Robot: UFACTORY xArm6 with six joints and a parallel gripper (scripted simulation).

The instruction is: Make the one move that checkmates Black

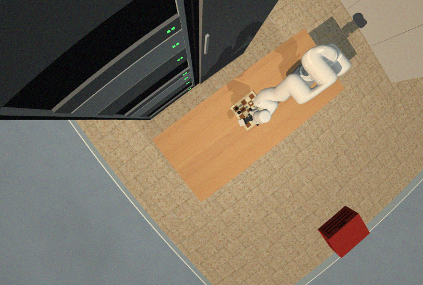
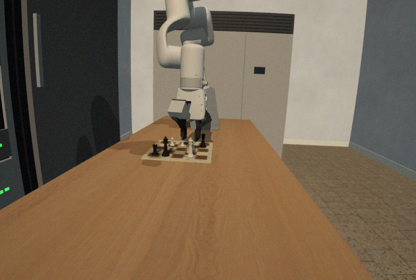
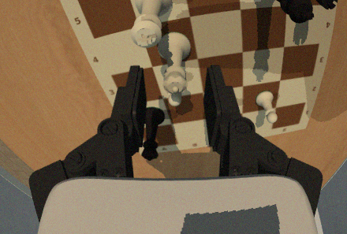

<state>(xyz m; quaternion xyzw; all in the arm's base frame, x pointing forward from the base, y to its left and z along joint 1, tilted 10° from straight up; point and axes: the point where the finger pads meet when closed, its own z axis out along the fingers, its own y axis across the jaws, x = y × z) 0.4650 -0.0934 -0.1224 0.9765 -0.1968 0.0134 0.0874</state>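
The tall white piece lies 4 cm ahead of my hand and 3 cm below it. Round my hand: black chess piece: 3 cm ahead, 8 cm to the right, 3 cm below; then chessboard: 4 cm behind, 3 cm to the right, 7 cm below.
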